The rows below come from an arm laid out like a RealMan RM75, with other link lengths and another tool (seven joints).
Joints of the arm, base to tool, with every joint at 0 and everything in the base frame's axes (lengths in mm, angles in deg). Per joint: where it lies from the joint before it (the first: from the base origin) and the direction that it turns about. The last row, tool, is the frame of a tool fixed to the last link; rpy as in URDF.
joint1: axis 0 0 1 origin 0 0 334.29
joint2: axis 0 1 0 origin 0 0 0
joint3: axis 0 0 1 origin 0 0 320
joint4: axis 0 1 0 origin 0 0 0
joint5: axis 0 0 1 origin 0 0 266.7
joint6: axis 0 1 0 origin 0 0 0
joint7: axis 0 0 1 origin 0 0 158.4
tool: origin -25 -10 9 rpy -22.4 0 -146.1
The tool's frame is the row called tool.
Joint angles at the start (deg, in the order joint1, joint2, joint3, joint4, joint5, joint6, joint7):
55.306 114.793 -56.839 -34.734 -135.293 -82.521 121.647
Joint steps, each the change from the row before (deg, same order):
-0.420 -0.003 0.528 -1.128 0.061 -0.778 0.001
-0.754 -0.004 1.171 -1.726 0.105 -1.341 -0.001
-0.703 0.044 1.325 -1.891 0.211 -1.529 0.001
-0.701 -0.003 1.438 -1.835 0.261 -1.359 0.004
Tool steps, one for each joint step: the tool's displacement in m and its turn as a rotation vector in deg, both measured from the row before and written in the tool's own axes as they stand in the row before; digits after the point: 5 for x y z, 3 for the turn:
0.00027 0.00147 -0.00450 0.396 0.412 0.069
-0.00030 0.00348 -0.00732 0.824 0.627 0.413
0.00007 0.00257 -0.00853 1.023 0.737 0.359
0.00049 0.00349 -0.00907 0.967 0.946 0.533

